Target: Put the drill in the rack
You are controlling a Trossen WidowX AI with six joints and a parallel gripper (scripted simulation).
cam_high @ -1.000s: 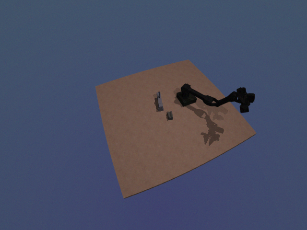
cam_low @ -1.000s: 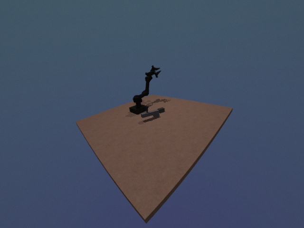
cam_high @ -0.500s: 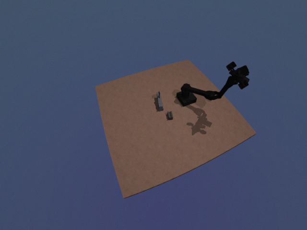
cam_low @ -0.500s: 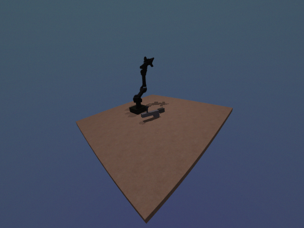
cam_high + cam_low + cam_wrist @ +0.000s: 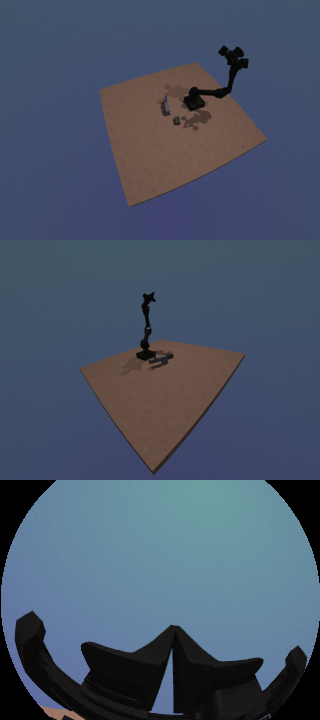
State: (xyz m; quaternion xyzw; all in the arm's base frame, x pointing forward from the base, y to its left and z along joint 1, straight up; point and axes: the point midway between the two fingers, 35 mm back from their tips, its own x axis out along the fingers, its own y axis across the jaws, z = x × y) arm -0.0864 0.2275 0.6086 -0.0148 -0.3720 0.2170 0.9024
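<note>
My gripper tip is now 32 cm short of the dark key, 29 cm to the left of it and 59 cm above it. Also, from my gripper tip: dark block (28 cm ahead, 8 cm to the right, 67 cm below); then grey block (33 cm ahead, 26 cm to the right, 64 cm below); then drill (33 cm ahead, 24 cm to the right, 64 cm below).
</note>
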